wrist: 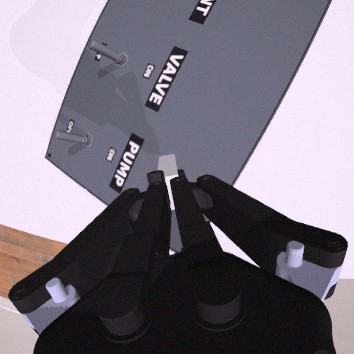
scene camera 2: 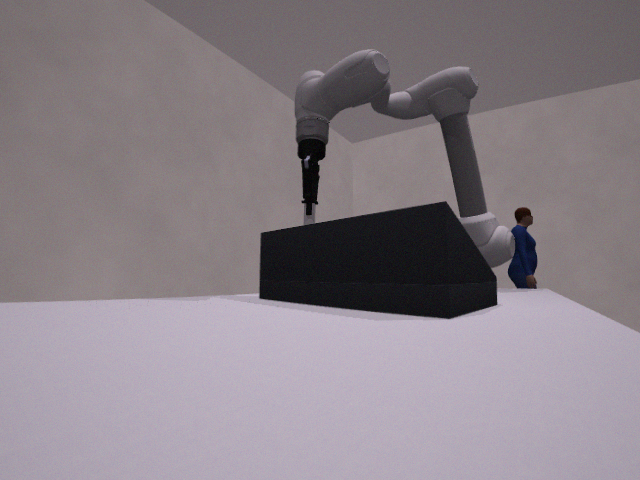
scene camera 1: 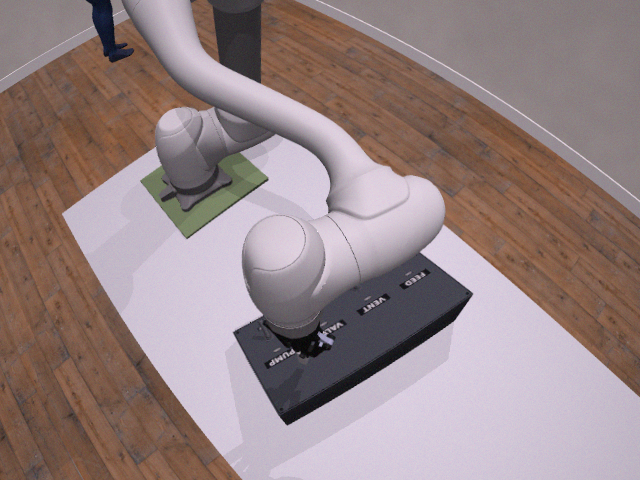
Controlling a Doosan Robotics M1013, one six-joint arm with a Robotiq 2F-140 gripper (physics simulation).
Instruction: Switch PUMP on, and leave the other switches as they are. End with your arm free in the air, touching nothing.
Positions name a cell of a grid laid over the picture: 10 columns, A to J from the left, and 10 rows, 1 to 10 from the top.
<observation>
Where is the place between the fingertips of the gripper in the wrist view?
E5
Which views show the gripper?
The wrist view, scene camera 2 and scene camera 1: all of them.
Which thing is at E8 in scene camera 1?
The gripper.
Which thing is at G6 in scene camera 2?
A dark switch panel.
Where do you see a dark switch panel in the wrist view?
F3
</observation>
